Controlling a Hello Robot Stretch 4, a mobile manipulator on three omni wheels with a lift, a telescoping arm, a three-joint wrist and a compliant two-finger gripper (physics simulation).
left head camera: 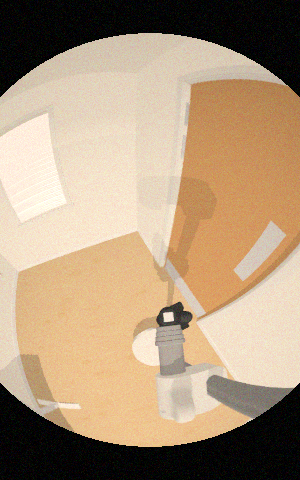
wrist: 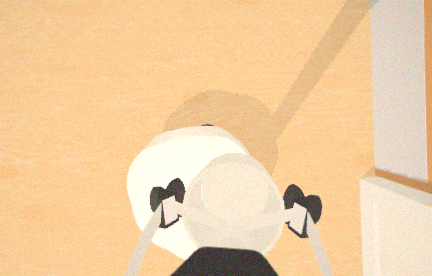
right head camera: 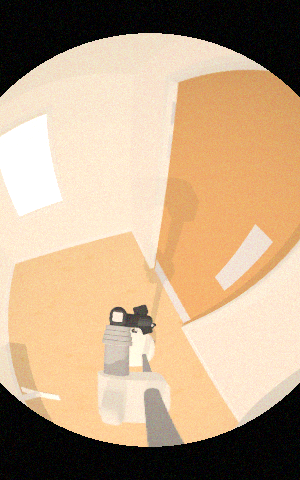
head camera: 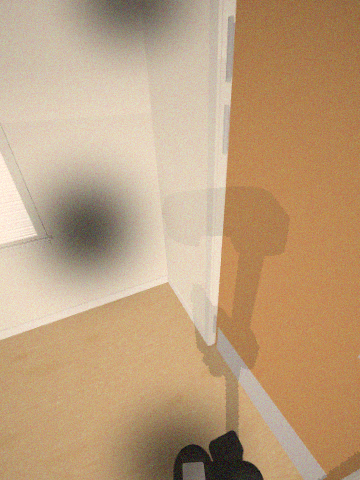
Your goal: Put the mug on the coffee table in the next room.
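The pale, round mug (wrist: 233,192) is between the two dark fingertips of my gripper (wrist: 233,196) in the wrist view. The gripper is shut on it and holds it above the wooden floor. The mug's far side and underside are hidden. In the head camera view the dark wrist (head camera: 220,462) shows at the bottom edge; the fingers are hidden there. The dark wrist also shows in the left head view (left head camera: 174,316) and the right head view (right head camera: 131,319). The coffee table does not show in these views.
An orange door (head camera: 300,150) (left head camera: 235,150) (right head camera: 220,145) with a grey kick plate (head camera: 270,415) (wrist: 400,90) stands close ahead on the right. A white wall corner is left of it. A window (left head camera: 32,167) (right head camera: 30,165) is at left. White legs (left head camera: 62,404) (right head camera: 42,394) stand at lower left.
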